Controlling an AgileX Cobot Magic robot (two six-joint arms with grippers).
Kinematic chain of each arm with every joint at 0, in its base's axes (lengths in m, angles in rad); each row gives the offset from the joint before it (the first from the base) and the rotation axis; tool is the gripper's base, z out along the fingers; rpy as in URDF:
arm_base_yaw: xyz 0 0 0.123 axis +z
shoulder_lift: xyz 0 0 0 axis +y
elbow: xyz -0.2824 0 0.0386 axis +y
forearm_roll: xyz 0.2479 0 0.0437 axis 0.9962 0 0.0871
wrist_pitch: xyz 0 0 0 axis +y
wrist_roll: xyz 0.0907 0 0.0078 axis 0.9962 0 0.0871
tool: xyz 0 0 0 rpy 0 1.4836 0
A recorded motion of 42 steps. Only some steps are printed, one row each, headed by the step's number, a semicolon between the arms.
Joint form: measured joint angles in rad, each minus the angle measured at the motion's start. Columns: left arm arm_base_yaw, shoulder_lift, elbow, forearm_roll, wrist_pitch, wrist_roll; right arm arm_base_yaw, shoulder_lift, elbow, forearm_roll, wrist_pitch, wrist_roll.
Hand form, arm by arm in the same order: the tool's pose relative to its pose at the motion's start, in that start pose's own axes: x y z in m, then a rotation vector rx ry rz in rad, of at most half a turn. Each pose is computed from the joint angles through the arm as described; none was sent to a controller.
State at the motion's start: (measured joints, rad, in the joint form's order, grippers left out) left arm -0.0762 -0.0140 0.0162 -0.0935 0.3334 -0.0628; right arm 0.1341 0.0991 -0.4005 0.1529 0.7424 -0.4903
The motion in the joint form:
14: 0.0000 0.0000 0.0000 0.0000 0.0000 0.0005; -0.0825 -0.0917 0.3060 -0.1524 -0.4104 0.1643
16: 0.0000 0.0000 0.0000 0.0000 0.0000 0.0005; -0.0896 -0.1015 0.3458 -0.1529 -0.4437 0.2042
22: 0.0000 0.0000 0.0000 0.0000 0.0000 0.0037; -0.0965 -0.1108 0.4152 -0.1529 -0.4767 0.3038
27: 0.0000 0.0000 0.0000 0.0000 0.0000 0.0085; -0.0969 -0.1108 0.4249 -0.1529 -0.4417 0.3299
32: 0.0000 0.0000 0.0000 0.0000 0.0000 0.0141; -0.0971 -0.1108 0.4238 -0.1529 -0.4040 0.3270
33: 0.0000 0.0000 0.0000 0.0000 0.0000 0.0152; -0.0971 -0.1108 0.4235 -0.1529 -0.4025 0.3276
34: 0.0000 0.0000 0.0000 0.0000 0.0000 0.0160; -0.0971 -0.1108 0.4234 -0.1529 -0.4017 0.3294
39: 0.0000 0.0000 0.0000 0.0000 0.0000 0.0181; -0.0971 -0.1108 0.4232 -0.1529 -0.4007 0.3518
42: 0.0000 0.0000 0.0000 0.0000 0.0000 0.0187; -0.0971 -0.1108 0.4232 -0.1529 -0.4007 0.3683
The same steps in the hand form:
14: 0.0000 0.0000 0.0000 0.0000 0.0000 0.0005; 0.0522 0.0019 0.0366 0.2373 -0.1166 0.0622
16: 0.0000 0.0000 0.0000 0.0000 0.0000 0.0005; 0.0607 0.0042 0.0412 0.2429 -0.1222 0.1029
22: 0.0000 0.0000 0.0000 0.0000 0.0000 0.0037; 0.0779 0.0094 0.0500 0.2354 -0.1066 0.2064
27: 0.0000 0.0000 0.0000 0.0000 0.0000 0.0085; 0.0837 0.0115 0.0518 0.2222 -0.0667 0.2370
32: 0.0000 0.0000 0.0000 0.0000 0.0000 0.0141; 0.0865 0.0127 0.0520 0.2122 -0.0313 0.2379
33: 0.0000 0.0000 0.0000 0.0000 0.0000 0.0152; 0.0865 0.0127 0.0520 0.2119 -0.0302 0.2386
34: 0.0000 0.0000 0.0000 0.0000 0.0000 0.0160; 0.0866 0.0128 0.0520 0.2117 -0.0297 0.2405
39: 0.0000 0.0000 0.0000 0.0000 0.0000 0.0181; 0.0866 0.0128 0.0519 0.2112 -0.0313 0.2629
42: 0.0000 0.0000 0.0000 0.0000 0.0000 0.0187; 0.0866 0.0128 0.0519 0.2110 -0.0331 0.2793

